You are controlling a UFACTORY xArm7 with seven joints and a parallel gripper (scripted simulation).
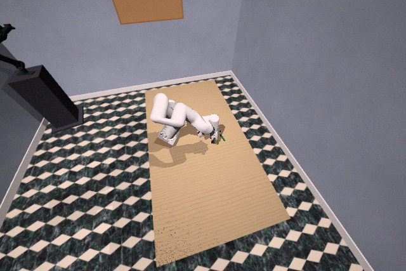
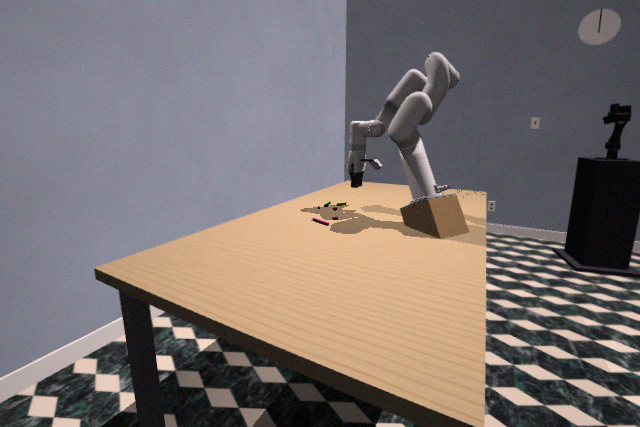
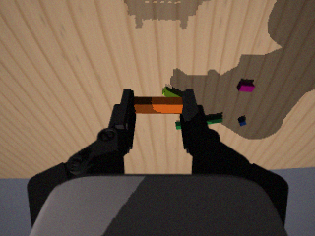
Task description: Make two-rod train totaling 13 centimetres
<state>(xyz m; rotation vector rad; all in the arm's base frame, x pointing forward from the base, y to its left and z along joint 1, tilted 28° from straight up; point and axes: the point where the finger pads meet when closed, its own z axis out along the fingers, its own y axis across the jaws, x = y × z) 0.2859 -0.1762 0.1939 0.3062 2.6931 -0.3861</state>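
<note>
Now: the blue rod 15 cm ahead of my hand, 11 cm to the left of it and 11 cm below it. Also, from my hand: green rod: 13 cm ahead, 11 cm below, 4 cm to the left; then orange rod: 2 cm below; then lime rod: 11 cm below, 7 cm ahead, 1 cm to the left.
</note>
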